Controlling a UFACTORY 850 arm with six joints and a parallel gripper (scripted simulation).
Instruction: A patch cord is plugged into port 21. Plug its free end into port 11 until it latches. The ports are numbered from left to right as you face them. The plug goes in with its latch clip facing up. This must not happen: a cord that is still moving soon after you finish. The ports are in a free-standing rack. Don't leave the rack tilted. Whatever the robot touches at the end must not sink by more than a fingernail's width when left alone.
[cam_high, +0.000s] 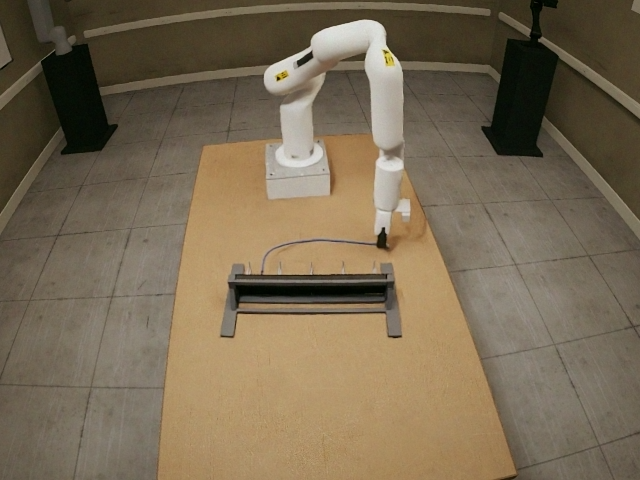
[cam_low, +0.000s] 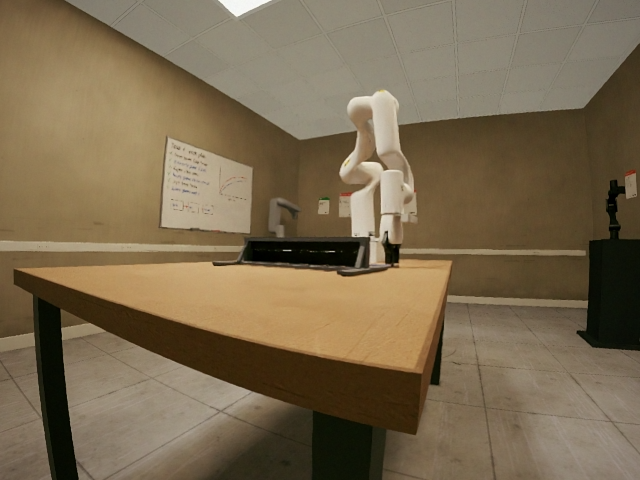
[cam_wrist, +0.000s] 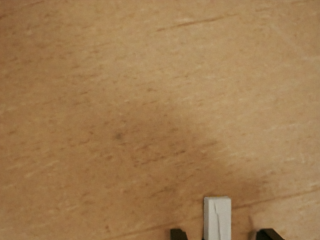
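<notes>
My hand is 2 cm to the right of the white plug and 3 cm above it.
</notes>
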